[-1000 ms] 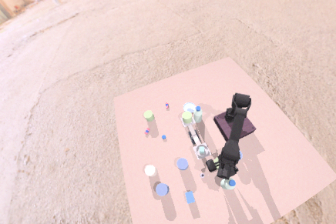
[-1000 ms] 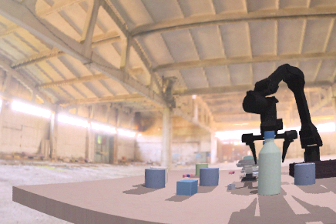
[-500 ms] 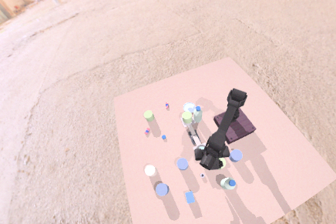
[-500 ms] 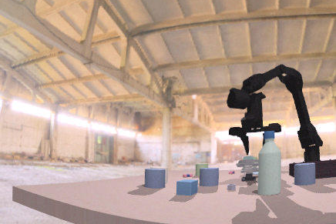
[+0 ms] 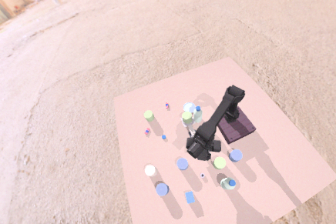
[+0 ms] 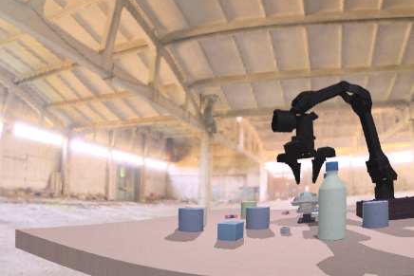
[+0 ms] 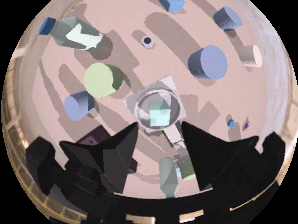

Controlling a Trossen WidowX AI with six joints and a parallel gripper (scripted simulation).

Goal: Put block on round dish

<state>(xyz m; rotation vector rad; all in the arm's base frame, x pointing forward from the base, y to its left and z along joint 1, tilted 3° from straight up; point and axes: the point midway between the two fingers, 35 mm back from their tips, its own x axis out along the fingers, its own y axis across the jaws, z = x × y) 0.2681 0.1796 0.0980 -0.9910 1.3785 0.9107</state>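
Right now my gripper tip is 4 cm above the pale teal block. Also, from my gripper tip: cream cylinder 37 cm ahead, 9 cm below, 4 cm to the left; pale round dish 38 cm to the right, 13 cm below, 1 cm behind.
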